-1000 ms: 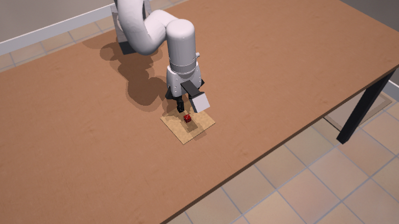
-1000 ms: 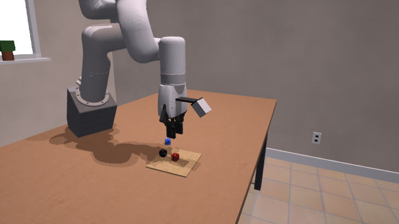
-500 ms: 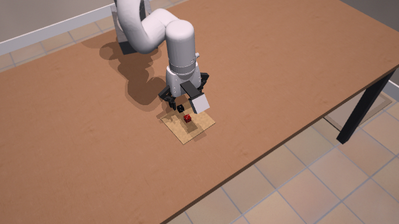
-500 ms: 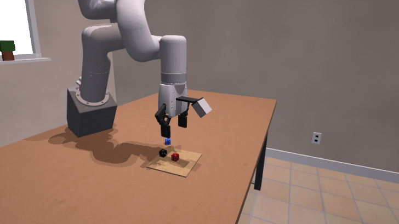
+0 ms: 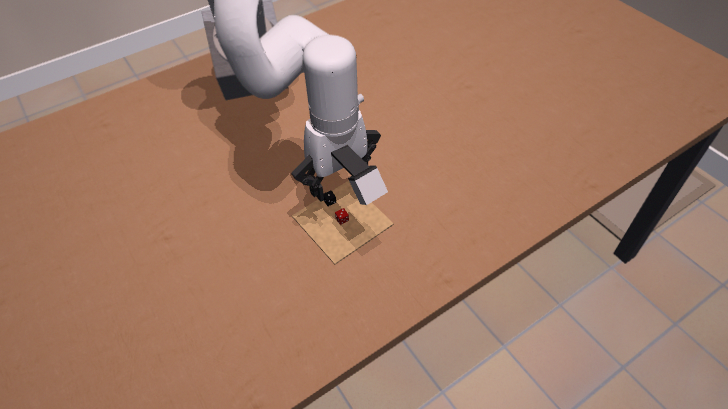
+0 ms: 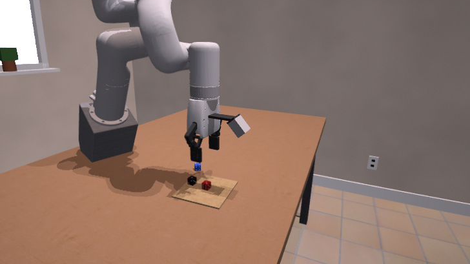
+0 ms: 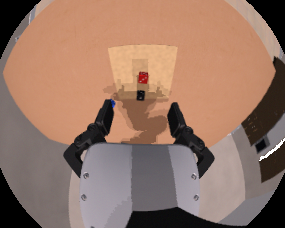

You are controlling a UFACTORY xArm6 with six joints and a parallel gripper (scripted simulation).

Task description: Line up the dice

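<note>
Right now my hand is 11 cm above the blue die, 9 cm to the right of it and 8 cm past it. From my hand the other things lie so: red die (10 cm below); black die (10 cm below, 5 cm behind); tan mat (11 cm below).
</note>
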